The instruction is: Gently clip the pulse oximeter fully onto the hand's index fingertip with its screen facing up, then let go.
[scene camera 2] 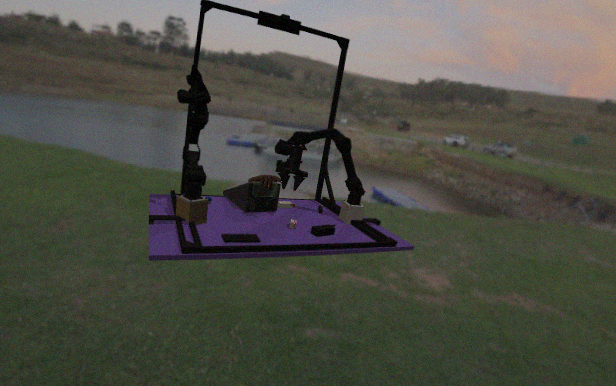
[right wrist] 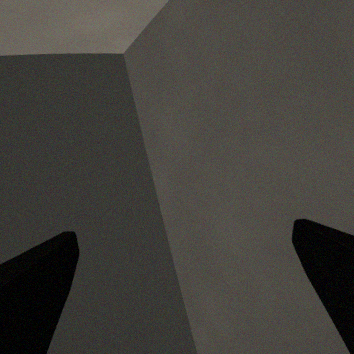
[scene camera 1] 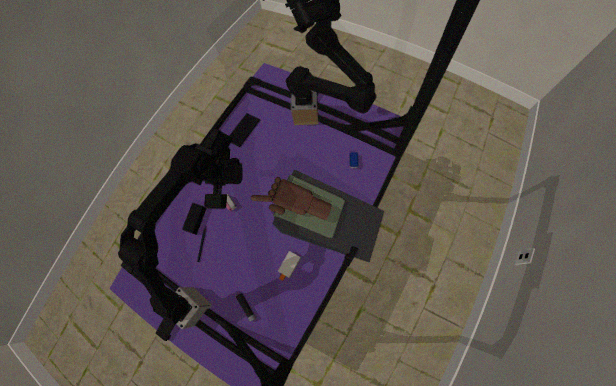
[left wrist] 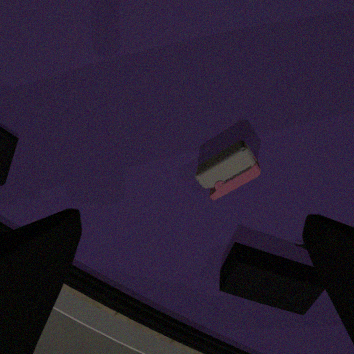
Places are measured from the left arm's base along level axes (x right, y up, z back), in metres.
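Pixels of known places: left gripper, fingertip midpoint: (scene camera 2: 289, 189) (left wrist: 194, 223); right gripper, fingertip midpoint: (scene camera 2: 196, 70) (right wrist: 186, 236); left arm's base, link origin: (scene camera 2: 353, 203) (scene camera 1: 180, 308); right arm's base, link origin: (scene camera 2: 192, 197) (scene camera 1: 303, 98).
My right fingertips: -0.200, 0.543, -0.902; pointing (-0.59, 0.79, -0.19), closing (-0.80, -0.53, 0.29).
Note:
For each thing: its top centre in the pictures, then the offset to it from my right fingertips, as dx, dy, dz.
- pulse oximeter, top centre: (left wrist: 227, 176) (scene camera 1: 227, 201) (scene camera 2: 293, 221) +0.061, -0.617, +0.522
- black box, top centre: (left wrist: 271, 290) (scene camera 1: 192, 217) (scene camera 2: 323, 227) -0.011, -0.613, +0.653
- thin dark rod, top centre: (scene camera 1: 201, 243) +0.073, -0.639, +0.706
- flat black slab, top centre: (scene camera 2: 241, 237) (scene camera 1: 243, 129) -0.112, -0.640, +0.245
- blue block, top centre: (scene camera 1: 354, 158) +0.348, -0.616, +0.111
- white box, top centre: (scene camera 1: 287, 266) (scene camera 2: 287, 202) +0.388, -0.620, +0.573
- dark cylinder, top centre: (scene camera 1: 244, 307) +0.355, -0.621, +0.774
The pulse oximeter (scene camera 1: 230, 202) (scene camera 2: 293, 224) (left wrist: 227, 167), white with a pink side, lies on the purple table, left of the hand in scene camera 1. Its screen cannot be made out. The brown hand (scene camera 1: 295, 197) (scene camera 2: 265, 179) rests on a green pad over a dark stand, its index finger (scene camera 1: 260, 198) pointing left in scene camera 1, bare. My left gripper (scene camera 2: 291, 188) (left wrist: 194, 223) is open and empty, pointing down above the table. The oximeter shows beyond its fingertips in the left wrist view. My right gripper (right wrist: 186, 236) is open and empty, raised away, facing grey walls.
A black box (scene camera 1: 194, 218) (scene camera 2: 323, 230) (left wrist: 270, 277) and a thin dark rod (scene camera 1: 201, 245) lie near the oximeter. A flat black slab (scene camera 1: 243, 129) (scene camera 2: 241, 238), a blue block (scene camera 1: 354, 159), a white box (scene camera 1: 289, 264) and a dark cylinder (scene camera 1: 245, 306) lie around the hand's stand (scene camera 1: 365, 230).

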